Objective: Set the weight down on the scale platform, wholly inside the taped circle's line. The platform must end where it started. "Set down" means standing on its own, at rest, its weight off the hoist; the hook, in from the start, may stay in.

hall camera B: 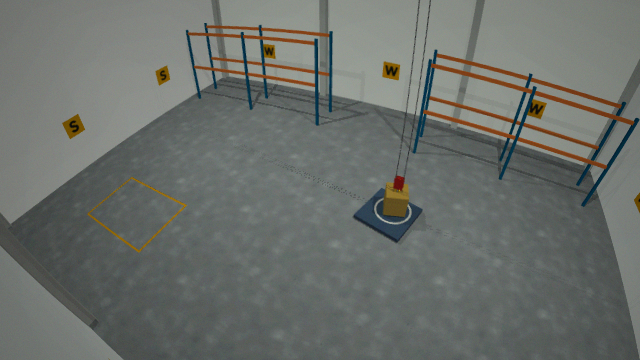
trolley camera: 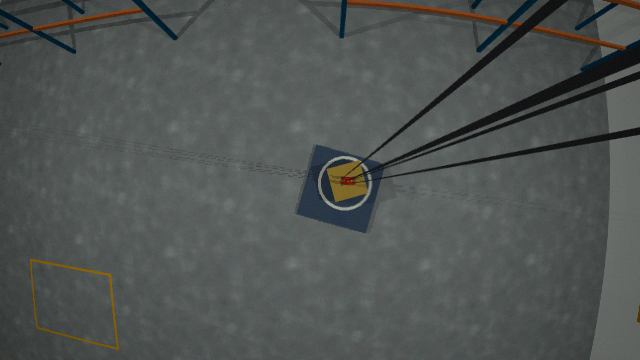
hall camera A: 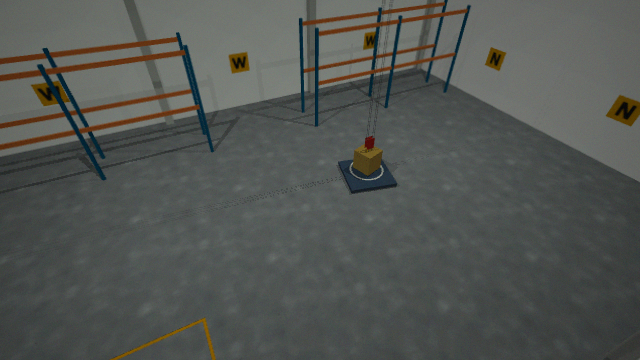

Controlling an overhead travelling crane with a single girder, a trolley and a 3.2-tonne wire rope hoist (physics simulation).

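The weight, a yellow box (hall camera A: 368,163) (hall camera B: 396,205) (trolley camera: 341,193), is upright over the dark blue scale platform (hall camera A: 370,186) (hall camera B: 395,233) (trolley camera: 330,214). No gap shows under it, and its base appears to lie inside the white taped circle (hall camera A: 366,179) (hall camera B: 393,223) (trolley camera: 345,208); in the trolley view its raised top reaches close to the line at the upper right. My gripper, the hook under a red block (hall camera A: 369,142) (hall camera B: 398,183) (trolley camera: 348,181), is at the weight's top and joined to it. The hook's tip is too small to see. Whether the ropes carry load cannot be told.
Blue and orange racks (hall camera A: 316,77) (hall camera B: 316,82) stand along the W wall, behind the platform. A yellow outlined rectangle (hall camera B: 162,229) (trolley camera: 114,310) is marked on the floor toward the S wall. The hoist ropes run up from the block.
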